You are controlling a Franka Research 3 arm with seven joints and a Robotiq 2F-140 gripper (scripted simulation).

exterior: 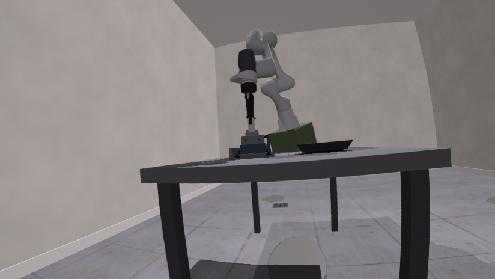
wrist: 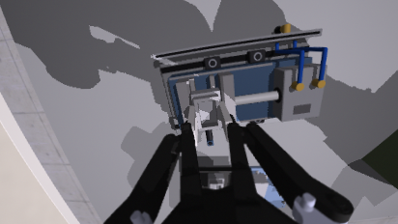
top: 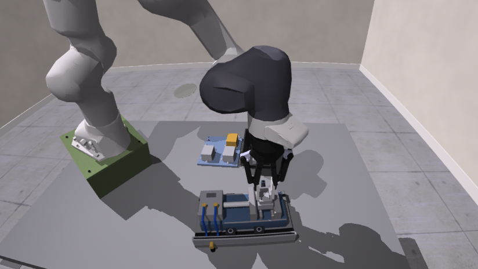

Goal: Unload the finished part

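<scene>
Right now my hand is 7 cm past the vise, 1 cm to the left of it and 11 cm above it. Round my hand: orange block: 16 cm behind, 36 cm to the left, 12 cm below; then blue fixture plate: 21 cm behind, 31 cm to the left, 14 cm below.
</scene>
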